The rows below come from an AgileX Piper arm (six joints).
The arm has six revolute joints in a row. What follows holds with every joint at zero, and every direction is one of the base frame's.
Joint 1 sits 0.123 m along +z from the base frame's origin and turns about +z.
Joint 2 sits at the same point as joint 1 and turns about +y.
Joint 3 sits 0.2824 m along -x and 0.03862 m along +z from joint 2 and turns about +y.
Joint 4 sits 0.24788 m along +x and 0.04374 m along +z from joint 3 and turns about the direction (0.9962, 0, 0.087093).
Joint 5 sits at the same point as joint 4 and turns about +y.
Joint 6 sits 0.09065 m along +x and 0.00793 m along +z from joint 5 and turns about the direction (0.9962, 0, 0.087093).
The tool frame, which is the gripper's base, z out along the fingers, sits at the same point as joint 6; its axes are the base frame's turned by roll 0, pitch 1.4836 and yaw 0 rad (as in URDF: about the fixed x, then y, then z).
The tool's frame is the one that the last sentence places.
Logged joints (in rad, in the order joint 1, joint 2, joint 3, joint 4, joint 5, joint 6), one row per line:
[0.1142 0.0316 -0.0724 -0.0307 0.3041 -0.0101]
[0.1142 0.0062 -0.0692 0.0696 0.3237 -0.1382]
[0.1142 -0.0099 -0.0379 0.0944 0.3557 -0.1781]
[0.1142 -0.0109 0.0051 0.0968 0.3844 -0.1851]
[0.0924 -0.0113 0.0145 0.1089 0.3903 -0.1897]
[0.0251 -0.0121 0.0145 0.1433 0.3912 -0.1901]
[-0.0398 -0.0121 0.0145 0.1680 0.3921 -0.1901]
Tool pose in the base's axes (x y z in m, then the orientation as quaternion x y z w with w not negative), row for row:
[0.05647 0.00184 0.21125 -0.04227 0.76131 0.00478 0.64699]
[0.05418 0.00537 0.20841 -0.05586 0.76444 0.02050 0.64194]
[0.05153 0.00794 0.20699 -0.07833 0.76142 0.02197 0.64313]
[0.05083 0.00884 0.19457 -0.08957 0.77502 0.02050 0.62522]
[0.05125 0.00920 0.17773 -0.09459 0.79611 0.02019 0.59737]
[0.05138 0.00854 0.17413 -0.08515 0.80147 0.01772 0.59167]
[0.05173 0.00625 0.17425 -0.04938 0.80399 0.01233 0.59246]
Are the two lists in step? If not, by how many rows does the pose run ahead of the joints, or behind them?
The pose runs 1 row behind the joints: the pose in row i belongs to the joints in row i - 1.
